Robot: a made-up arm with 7 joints. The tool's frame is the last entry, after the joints.
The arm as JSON. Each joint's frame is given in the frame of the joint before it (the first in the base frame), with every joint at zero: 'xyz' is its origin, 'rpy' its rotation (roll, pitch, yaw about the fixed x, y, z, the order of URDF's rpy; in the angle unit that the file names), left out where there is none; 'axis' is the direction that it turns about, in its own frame. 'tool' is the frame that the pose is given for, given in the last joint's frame.
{
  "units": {
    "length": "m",
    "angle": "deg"
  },
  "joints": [
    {
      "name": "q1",
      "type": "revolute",
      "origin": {
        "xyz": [
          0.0,
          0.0,
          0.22
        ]
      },
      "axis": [
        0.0,
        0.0,
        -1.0
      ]
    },
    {
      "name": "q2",
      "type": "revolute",
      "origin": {
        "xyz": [
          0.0,
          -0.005,
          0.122
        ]
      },
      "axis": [
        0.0,
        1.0,
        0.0
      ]
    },
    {
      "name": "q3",
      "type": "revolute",
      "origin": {
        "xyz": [
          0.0,
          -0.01,
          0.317
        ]
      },
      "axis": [
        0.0,
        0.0,
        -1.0
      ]
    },
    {
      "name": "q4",
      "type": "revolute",
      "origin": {
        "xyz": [
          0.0,
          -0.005,
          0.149
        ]
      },
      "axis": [
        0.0,
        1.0,
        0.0
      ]
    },
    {
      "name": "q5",
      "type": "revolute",
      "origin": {
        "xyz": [
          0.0,
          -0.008,
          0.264
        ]
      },
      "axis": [
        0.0,
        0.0,
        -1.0
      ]
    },
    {
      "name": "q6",
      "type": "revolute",
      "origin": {
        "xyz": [
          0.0,
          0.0,
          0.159
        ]
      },
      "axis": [
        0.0,
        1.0,
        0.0
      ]
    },
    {
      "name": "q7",
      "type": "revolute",
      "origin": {
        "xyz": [
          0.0,
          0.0,
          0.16
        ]
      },
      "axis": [
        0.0,
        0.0,
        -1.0
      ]
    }
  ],
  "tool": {
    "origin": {
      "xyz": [
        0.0,
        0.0,
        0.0
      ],
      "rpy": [
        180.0,
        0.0,
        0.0
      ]
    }
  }
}
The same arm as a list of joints. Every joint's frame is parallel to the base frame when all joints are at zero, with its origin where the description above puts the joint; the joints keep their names.
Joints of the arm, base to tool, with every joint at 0 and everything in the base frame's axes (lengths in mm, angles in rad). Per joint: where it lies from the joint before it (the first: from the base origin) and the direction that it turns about. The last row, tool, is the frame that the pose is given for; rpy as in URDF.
q1: axis -z offset 0.0 0.0 220.0
q2: axis +y offset 0.0 -5.0 122.0
q3: axis -z offset 0.0 -10.0 317.0
q4: axis +y offset 0.0 -5.0 149.0
q5: axis -z offset 0.0 -8.0 264.0
q6: axis +y offset 0.0 0.0 159.0
q7: axis -z offset 0.0 0.0 160.0
tool: offset 0.0 0.0 0.0 rpy 3.1416 0.0000 0.0000

